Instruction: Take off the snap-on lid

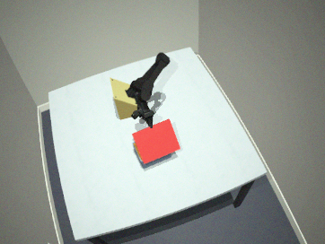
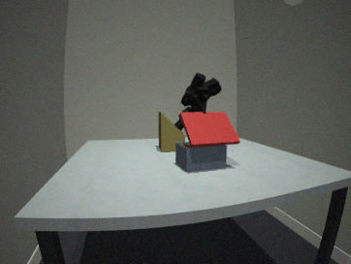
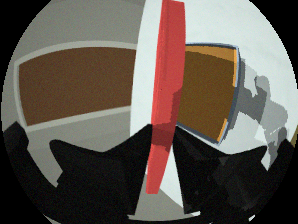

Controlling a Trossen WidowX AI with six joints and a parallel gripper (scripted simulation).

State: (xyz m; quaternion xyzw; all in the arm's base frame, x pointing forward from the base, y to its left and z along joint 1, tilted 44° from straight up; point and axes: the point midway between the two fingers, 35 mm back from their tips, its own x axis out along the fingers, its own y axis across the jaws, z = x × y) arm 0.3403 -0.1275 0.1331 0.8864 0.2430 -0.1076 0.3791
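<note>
My gripper tip is 70 mm short of the red lid and 50 mm above it. From my gripper tip the other things lie so: grey-blue storage box 180 mm below, 30 mm to the right, 30 mm ahead.
</note>
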